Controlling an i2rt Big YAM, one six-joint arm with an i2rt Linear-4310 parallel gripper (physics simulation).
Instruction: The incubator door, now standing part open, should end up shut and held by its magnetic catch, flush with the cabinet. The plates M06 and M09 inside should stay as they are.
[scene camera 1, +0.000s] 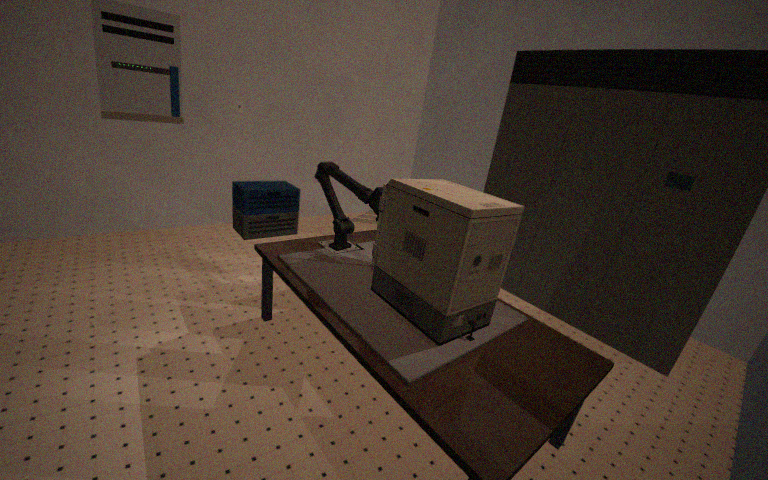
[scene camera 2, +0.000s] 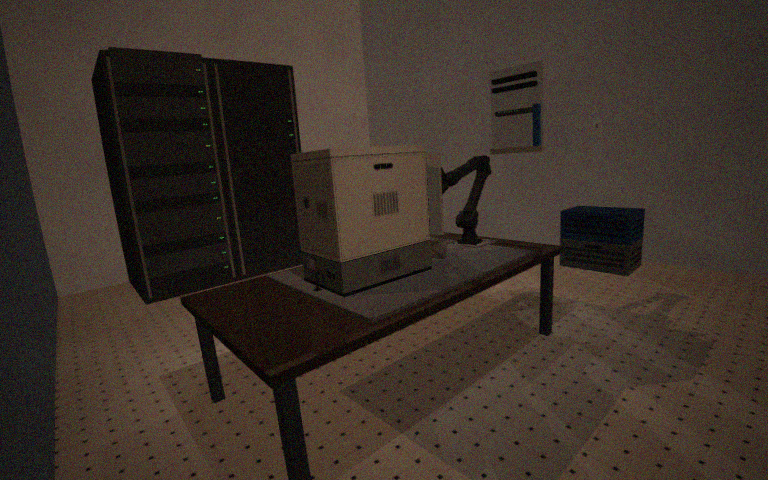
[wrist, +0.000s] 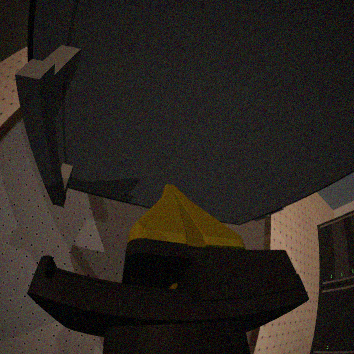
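Where they show: gripper, fingertip midpoint: (wrist: 167, 190); arm's base, origin of the base link: (scene camera 1: 340, 246) (scene camera 2: 469, 242).
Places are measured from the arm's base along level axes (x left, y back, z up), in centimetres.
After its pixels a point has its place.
The beige incubator (scene camera 1: 449, 248) @[x -30.1, y -89.2, z 38.9 cm] (scene camera 2: 368, 205) @[x 3.0, y -86.6, z 33.1 cm] stands on the table, its front facing the arm. Its door (scene camera 2: 434, 195) @[x 7.1, y -46.3, z 32.3 cm] shows edge-on, close to the cabinet front; I cannot tell whether it sits flush. In the wrist view the door's dark panel (wrist: 211, 105) @[x -1.9, y -45.1, z 32.5 cm] fills most of the frame, with its bar handle (wrist: 40, 116) @[x 6.0, y -40.4, z 31.6 cm] at the left. My gripper (wrist: 167, 190) @[x -2.3, y -42.1, z 26.2 cm] (scene camera 2: 443, 180) (scene camera 1: 375, 197) is shut and empty, its yellow fingertips against the door panel near its lower edge. Plates M06 and M09 are hidden inside.
The arm's base (scene camera 1: 340, 243) @[x -2.8, y -3.0, z 3.7 cm] (scene camera 2: 469, 233) @[x 1.4, y -2.9, z 6.0 cm] stands on a grey mat (scene camera 1: 344, 295) @[x -36.7, y -45.9, z 0.1 cm] on the brown table (scene camera 1: 525, 371) @[x -15.1, y -124.2, z -1.2 cm] (scene camera 2: 263, 324) @[x -7.7, y -131.6, z -1.2 cm]. A blue crate (scene camera 1: 266, 209) (scene camera 2: 592, 235) sits on the floor. A tall dark rack (scene camera 1: 563, 190) (scene camera 2: 215, 167) stands behind the incubator.
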